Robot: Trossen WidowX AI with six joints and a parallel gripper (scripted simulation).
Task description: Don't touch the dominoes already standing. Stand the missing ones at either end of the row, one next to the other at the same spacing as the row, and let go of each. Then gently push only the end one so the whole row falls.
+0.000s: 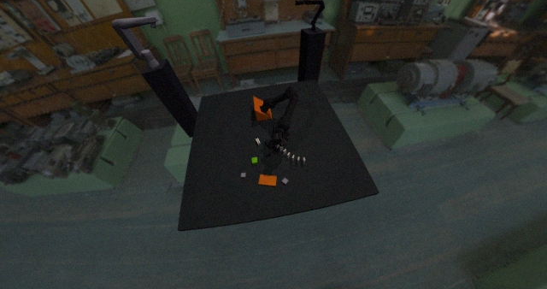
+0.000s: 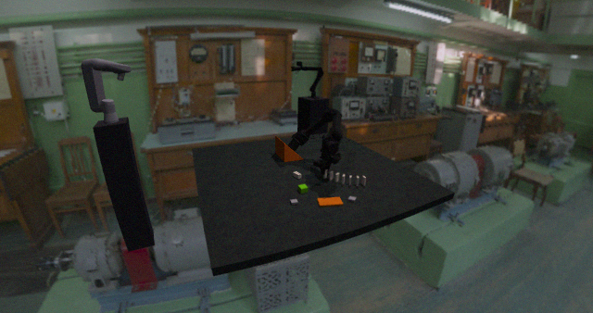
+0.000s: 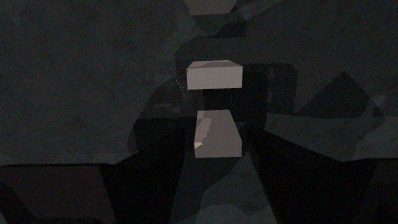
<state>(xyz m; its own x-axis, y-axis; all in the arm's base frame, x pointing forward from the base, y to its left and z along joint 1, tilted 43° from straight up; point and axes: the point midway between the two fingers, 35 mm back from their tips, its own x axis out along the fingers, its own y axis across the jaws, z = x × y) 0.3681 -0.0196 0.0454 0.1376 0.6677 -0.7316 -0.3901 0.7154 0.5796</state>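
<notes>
My gripper tip is 200 mm to the left of the green cube, 70 mm short of it and 20 mm above it. Round my gripper tip: flat orange plate: 230 mm ahead, 150 mm to the right, 30 mm below.
</notes>
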